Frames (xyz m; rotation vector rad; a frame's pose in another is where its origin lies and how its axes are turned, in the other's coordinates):
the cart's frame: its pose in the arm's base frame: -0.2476 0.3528 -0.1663 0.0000 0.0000 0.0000
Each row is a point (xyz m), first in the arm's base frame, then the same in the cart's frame.
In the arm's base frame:
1: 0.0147 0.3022 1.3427
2: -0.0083 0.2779 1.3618
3: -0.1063 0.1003 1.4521
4: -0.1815 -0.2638 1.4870
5: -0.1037 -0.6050 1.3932
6: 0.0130 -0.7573 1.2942
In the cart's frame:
1: 0.2623 -0.0506 1.5090
2: 0.2393 -0.0749 1.5281
3: 0.1413 -0.2525 1.6184
4: 0.0661 -0.6166 1.6533
5: 0.1439 -0.9578 1.5595
6: 0.2606 -1.1101 1.4605

